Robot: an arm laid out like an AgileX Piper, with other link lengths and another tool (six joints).
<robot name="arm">
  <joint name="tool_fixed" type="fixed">
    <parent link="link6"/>
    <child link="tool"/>
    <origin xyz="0.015 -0.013 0.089" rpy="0 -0.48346 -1.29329"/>
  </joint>
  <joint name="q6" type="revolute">
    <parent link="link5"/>
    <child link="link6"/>
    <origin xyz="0.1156 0 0" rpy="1.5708 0 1.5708"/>
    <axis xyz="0 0 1"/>
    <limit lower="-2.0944" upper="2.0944"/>
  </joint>
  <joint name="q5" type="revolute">
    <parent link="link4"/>
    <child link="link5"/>
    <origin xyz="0 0 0" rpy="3.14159 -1.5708 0"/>
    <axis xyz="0 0 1"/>
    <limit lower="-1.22" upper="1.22"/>
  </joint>
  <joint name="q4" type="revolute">
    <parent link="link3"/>
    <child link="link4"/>
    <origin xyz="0.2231 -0.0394 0" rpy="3.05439 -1.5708 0"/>
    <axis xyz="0 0 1"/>
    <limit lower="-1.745" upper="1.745"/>
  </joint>
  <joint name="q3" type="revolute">
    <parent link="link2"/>
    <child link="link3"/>
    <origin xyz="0.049 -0.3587 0" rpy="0 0 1.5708"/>
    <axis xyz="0 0 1"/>
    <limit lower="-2.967" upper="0"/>
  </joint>
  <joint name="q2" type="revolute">
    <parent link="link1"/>
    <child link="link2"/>
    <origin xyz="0 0 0" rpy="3.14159 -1.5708 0"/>
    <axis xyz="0 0 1"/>
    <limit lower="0" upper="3.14"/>
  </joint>
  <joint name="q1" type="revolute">
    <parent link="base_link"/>
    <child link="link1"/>
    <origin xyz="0 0 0.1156" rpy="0 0 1.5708"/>
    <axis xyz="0 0 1"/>
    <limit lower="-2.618" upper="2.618"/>
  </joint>
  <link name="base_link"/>
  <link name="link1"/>
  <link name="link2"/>
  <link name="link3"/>
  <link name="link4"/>
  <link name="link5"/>
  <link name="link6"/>
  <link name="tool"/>
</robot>
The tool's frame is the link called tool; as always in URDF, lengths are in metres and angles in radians.
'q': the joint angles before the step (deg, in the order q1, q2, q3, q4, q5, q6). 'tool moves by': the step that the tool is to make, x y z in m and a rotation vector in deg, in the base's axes. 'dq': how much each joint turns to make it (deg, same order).
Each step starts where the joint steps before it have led.
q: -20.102, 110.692, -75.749, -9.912, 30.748, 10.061
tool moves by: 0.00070, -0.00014, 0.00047, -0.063, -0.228, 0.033
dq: 0.000, -0.018, -0.001, 0.001, -0.220, -0.001
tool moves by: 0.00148, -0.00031, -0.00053, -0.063, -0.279, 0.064
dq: 0.000, 0.143, 0.000, -0.002, -0.434, 0.002
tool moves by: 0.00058, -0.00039, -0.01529, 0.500, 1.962, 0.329
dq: 0.000, 1.857, 0.002, 0.000, 0.123, -0.399
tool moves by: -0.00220, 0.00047, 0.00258, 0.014, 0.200, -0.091
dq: -0.001, -0.421, 0.001, 0.002, 0.622, -0.002
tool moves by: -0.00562, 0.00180, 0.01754, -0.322, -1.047, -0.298
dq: 0.001, -2.412, -0.002, 0.199, 1.340, 0.002
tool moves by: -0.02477, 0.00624, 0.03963, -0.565, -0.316, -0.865
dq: -0.001, -6.123, 0.001, 0.002, 5.712, -0.002
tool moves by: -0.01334, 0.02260, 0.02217, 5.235, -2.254, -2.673
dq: 0.403, -4.119, -0.001, 5.945, 3.848, 0.613
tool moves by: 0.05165, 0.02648, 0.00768, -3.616, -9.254, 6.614
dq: 5.347, 1.750, -0.001, -1.028, -11.690, -0.138
